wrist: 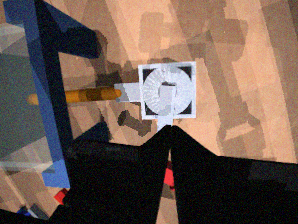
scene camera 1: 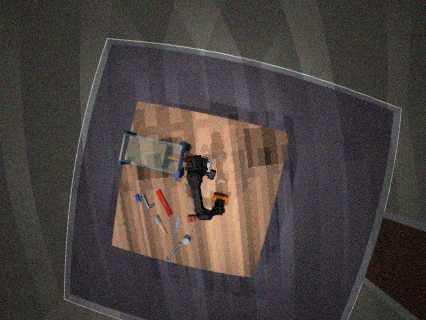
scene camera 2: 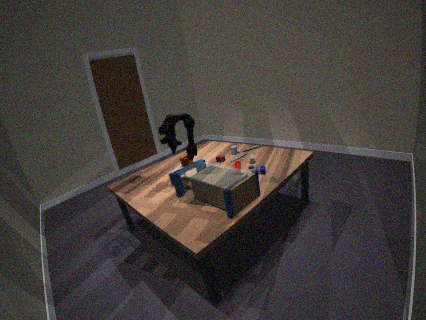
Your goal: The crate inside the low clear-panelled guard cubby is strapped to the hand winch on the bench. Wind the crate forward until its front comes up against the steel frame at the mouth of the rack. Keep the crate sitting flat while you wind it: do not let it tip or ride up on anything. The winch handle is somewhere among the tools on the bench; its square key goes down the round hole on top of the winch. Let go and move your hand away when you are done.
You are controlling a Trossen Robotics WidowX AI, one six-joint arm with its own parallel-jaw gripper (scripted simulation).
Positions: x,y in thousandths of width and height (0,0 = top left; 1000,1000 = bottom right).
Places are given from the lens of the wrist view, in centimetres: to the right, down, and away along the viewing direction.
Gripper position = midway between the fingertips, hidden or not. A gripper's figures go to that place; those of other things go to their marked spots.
my gripper (wrist: 572,583): 2, 1, 11
grey hand winch (wrist: 576,328): 4, -6, 23
